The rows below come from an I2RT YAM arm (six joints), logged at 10 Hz.
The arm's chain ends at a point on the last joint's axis. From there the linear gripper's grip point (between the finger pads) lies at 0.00 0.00 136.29 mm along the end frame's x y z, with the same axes.
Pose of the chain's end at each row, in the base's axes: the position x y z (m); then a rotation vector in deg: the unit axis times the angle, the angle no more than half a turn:
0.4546, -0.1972, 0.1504, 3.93, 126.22, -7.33
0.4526, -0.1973, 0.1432, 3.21, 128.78, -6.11
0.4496, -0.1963, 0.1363, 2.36, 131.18, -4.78
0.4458, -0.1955, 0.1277, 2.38, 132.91, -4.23
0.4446, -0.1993, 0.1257, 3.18, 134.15, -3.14
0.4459, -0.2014, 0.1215, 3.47, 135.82, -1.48
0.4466, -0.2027, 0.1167, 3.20, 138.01, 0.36
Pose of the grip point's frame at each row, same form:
0.5635, -0.2132, 0.0701, 3.93, 126.22, -7.33
0.5582, -0.2104, 0.0580, 3.21, 128.78, -6.11
0.5518, -0.2064, 0.0467, 2.36, 131.18, -4.78
0.5453, -0.2046, 0.0350, 2.38, 132.91, -4.23
0.5421, -0.2070, 0.0308, 3.18, 134.15, -3.14
0.5407, -0.2064, 0.0237, 3.47, 135.82, -1.48
0.5377, -0.2042, 0.0153, 3.20, 138.01, 0.36

